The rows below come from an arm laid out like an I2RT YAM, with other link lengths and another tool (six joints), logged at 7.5 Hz.
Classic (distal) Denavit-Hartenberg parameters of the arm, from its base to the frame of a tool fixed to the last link. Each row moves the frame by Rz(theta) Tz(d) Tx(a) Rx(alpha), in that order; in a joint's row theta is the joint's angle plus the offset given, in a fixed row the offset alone. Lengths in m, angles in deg.
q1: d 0.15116; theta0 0; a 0.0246; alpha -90
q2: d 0; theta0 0; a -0.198; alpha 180
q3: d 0; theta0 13.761; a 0.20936; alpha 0
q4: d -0.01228; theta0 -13.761; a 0.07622; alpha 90
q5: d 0.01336; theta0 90; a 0; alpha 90
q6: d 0.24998; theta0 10; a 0.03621; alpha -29.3
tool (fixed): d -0.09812; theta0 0; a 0; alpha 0
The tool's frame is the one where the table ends.
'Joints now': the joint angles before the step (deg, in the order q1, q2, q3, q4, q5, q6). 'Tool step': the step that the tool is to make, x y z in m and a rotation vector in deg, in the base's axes. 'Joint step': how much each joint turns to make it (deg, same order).
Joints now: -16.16, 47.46, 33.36, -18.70, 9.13, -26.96
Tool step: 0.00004, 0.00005, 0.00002, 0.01, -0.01, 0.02
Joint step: 0.00, 0.00, 0.00, 0.01, -0.03, 0.00
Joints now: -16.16, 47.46, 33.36, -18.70, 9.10, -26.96
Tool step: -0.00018, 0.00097, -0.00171, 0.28, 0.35, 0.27
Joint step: 0.00, 0.00, 0.01, -0.42, -0.32, -0.01
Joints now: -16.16, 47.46, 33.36, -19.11, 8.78, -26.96
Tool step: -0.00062, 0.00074, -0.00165, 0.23, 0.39, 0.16
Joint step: 0.00, -0.08, 0.00, -0.53, -0.20, 0.01
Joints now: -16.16, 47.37, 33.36, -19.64, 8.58, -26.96
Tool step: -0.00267, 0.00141, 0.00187, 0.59, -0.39, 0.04
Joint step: 0.00, -1.28, 0.00, -1.16, -0.40, 0.55
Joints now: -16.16, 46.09, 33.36, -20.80, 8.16, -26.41
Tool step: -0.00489, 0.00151, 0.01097, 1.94, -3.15, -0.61
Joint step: 0.00, -3.19, 0.01, -1.07, -0.96, 2.66
